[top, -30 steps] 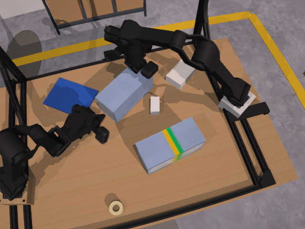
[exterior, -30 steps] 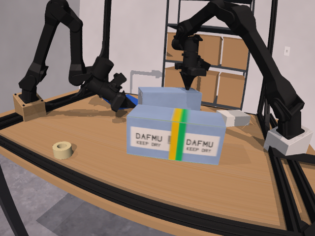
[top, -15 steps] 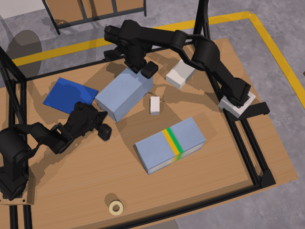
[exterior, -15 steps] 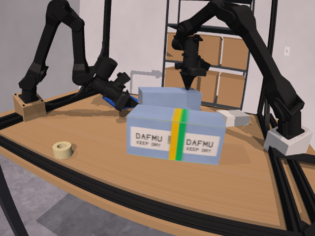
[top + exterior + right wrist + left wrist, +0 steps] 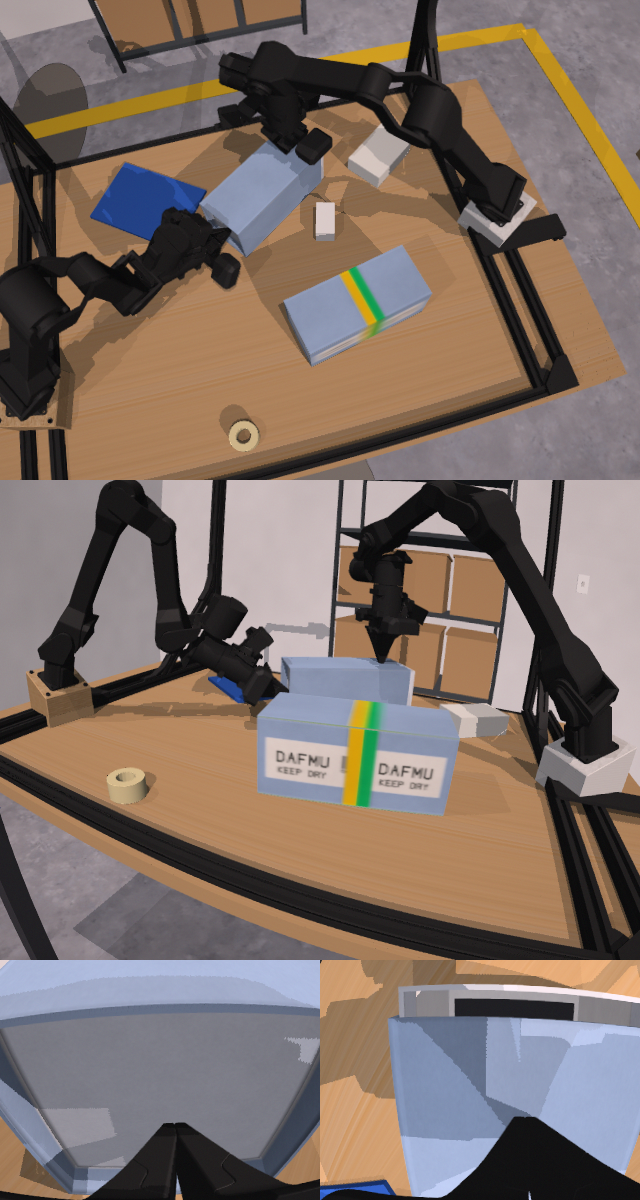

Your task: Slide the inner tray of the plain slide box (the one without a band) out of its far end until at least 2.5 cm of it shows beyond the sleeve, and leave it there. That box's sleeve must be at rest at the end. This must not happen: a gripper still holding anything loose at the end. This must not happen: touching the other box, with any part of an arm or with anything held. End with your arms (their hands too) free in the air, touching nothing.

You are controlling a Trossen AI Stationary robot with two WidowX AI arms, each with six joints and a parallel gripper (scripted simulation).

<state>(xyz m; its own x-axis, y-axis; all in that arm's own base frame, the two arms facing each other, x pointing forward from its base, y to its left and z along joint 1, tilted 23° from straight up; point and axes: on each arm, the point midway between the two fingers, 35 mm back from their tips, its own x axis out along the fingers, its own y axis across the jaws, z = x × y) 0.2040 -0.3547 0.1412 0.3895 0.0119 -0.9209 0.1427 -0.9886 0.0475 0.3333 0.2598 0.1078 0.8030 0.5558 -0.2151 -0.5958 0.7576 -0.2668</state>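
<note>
Right now the plain slide box is 12 cm to the left of my right hand, 6 cm behind it and 1 cm below it. From my right hand the other things lie so: flat blue pad 16 cm behind, 12 cm to the right, 5 cm below.
The plain slide box is 30 mm ahead of my left hand, 60 mm to the right of it and 90 mm below it. Round my left hand: flat blue pad (70 mm behind, 300 mm to the right, 130 mm below).
</note>
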